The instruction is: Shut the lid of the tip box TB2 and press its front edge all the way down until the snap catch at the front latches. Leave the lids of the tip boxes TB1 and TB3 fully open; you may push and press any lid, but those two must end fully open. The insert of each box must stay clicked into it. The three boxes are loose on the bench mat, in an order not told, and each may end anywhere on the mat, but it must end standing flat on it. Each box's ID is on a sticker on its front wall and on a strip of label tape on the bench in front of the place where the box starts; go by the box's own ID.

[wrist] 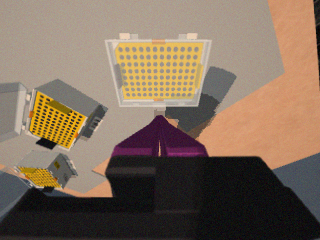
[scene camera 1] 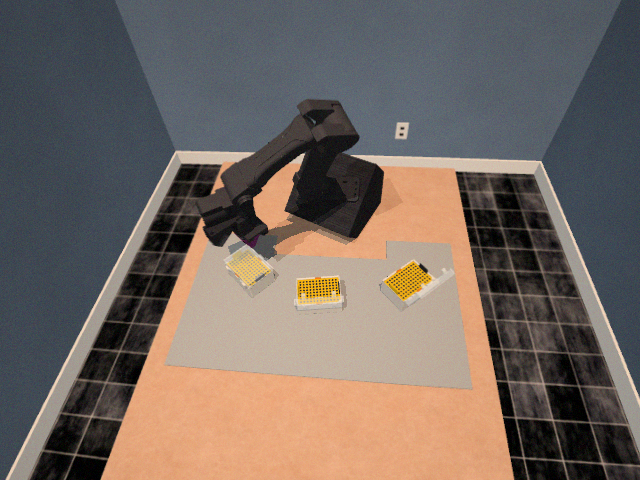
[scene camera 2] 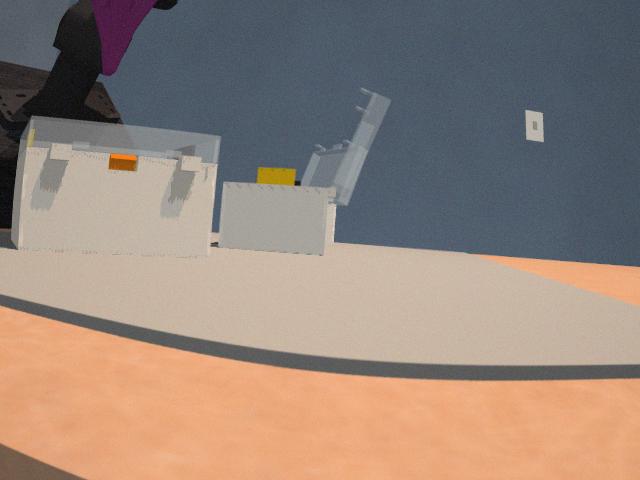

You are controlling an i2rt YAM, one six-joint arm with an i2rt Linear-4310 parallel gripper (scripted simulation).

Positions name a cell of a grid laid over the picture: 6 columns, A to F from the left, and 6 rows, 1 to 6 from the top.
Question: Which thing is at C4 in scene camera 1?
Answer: A tip box.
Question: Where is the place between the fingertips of my gripper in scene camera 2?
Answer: At B1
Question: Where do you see a grey mat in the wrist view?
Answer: E2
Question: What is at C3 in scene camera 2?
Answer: A tip box.
